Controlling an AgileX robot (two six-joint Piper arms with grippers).
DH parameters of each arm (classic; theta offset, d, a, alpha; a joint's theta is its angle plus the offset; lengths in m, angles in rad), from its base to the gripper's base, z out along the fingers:
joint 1: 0 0.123 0 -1.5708
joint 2: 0.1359 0 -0.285 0
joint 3: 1.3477 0 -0.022 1.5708
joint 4: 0 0.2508 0 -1.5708
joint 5: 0 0 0.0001 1.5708
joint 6: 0 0.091 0 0
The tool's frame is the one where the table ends.
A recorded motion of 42 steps. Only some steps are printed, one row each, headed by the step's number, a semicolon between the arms.
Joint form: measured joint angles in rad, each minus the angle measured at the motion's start. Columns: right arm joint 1, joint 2, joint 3, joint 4, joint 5, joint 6; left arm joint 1, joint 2, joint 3, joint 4, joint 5, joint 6.
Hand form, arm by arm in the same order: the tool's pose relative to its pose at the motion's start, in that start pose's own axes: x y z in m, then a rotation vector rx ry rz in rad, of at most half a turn. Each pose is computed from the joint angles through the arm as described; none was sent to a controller.
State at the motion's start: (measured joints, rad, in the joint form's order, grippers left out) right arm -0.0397 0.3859 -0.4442 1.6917 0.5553 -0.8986; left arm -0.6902 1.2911 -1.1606 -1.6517 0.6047 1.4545
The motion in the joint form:
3: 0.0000 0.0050 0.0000 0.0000 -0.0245 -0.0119; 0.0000 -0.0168 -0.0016 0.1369 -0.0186 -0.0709
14: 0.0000 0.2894 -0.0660 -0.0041 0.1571 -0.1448; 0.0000 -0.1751 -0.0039 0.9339 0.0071 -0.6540
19: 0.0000 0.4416 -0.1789 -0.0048 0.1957 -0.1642; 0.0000 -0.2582 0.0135 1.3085 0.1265 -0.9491
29: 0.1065 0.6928 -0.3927 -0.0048 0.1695 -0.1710; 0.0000 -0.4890 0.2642 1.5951 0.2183 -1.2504
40: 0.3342 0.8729 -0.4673 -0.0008 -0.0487 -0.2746; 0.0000 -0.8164 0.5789 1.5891 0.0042 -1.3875
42: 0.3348 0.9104 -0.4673 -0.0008 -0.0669 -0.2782; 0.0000 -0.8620 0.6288 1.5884 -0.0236 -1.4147
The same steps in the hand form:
3: -0.0013 -0.0025 0.0008 0.0224 -0.0122 -0.0093; 0.0019 -0.0009 -0.0042 -0.0274 0.0580 0.0528
14: 0.0007 -0.0234 0.0473 -0.0050 0.2228 -0.0160; -0.0007 -0.0148 -0.0512 -0.2184 0.3165 0.2169
19: -0.0162 -0.0282 0.0774 -0.0188 0.2655 -0.0083; 0.0057 -0.0177 -0.0820 -0.3604 0.4778 0.2386
29: -0.0311 -0.0315 0.1396 -0.0590 0.3421 0.0123; 0.0573 -0.0279 -0.1419 -0.5553 0.6136 0.1489
40: 0.0103 -0.0357 0.1890 -0.0061 0.4545 -0.0649; 0.1078 -0.0489 -0.1883 -0.5956 0.3526 0.0854
42: 0.0176 -0.0461 0.1952 0.0303 0.4751 -0.0587; 0.1182 -0.0502 -0.1934 -0.6000 0.3214 0.0657

